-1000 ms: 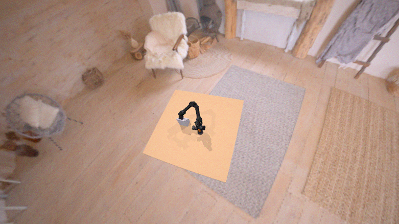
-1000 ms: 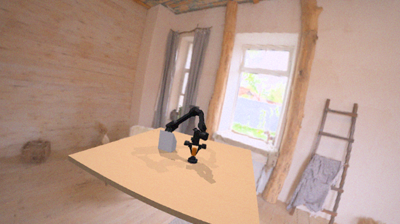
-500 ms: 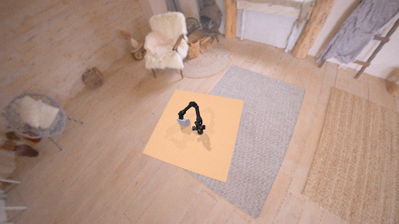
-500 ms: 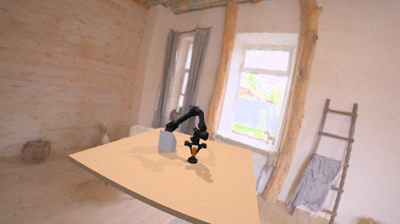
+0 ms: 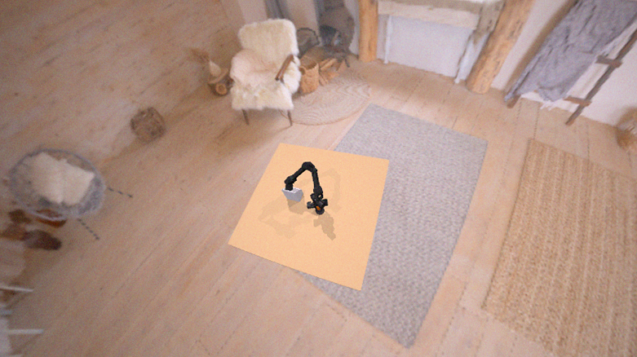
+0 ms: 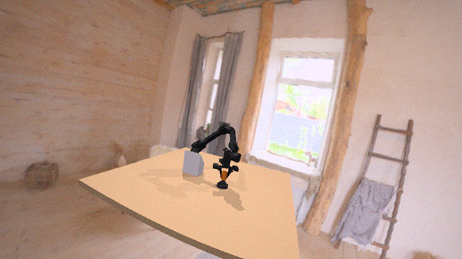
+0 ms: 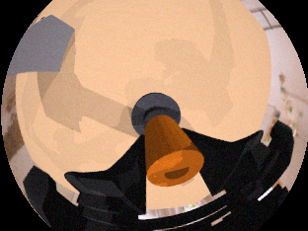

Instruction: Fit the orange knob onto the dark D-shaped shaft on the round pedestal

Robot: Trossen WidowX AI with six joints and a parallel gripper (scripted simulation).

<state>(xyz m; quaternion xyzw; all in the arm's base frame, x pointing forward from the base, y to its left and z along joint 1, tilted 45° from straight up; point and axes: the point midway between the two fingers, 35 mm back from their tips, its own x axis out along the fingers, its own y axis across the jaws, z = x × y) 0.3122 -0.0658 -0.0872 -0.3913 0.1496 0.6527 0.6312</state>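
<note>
Right now the orange knob is 2 cm above my gripper tip. Round my gripper tip: dark round pedestal 4 cm below.
</note>
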